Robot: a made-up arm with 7 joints. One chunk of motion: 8 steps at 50 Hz.
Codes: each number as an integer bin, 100 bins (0 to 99) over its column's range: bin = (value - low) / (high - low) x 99, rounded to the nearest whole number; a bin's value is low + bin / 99 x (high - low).
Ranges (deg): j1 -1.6..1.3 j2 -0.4..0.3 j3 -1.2..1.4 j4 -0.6..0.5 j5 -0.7..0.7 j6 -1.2..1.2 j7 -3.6..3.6
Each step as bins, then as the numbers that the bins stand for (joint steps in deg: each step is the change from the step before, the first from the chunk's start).
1 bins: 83 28 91 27 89 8 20
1 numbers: 0.831 -0.202 1.190 -0.300 0.559 -1.006 -2.145
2 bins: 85 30 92 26 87 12 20
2 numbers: 0.890 -0.188 1.216 -0.311 0.530 -0.909 -2.145
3 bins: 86 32 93 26 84 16 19
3 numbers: 0.919 -0.174 1.242 -0.311 0.488 -0.812 -2.218
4 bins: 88 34 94 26 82 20 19
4 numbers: 0.978 -0.160 1.269 -0.311 0.460 -0.715 -2.218
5 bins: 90 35 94 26 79 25 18
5 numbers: 1.036 -0.153 1.269 -0.311 0.417 -0.594 -2.291
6 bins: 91 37 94 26 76 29 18
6 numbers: 1.066 -0.138 1.269 -0.311 0.375 -0.497 -2.291
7 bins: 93 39 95 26 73 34 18
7 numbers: 1.124 -0.124 1.295 -0.311 0.332 -0.376 -2.291
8 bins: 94 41 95 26 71 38 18
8 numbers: 1.154 -0.110 1.295 -0.311 0.304 -0.279 -2.291
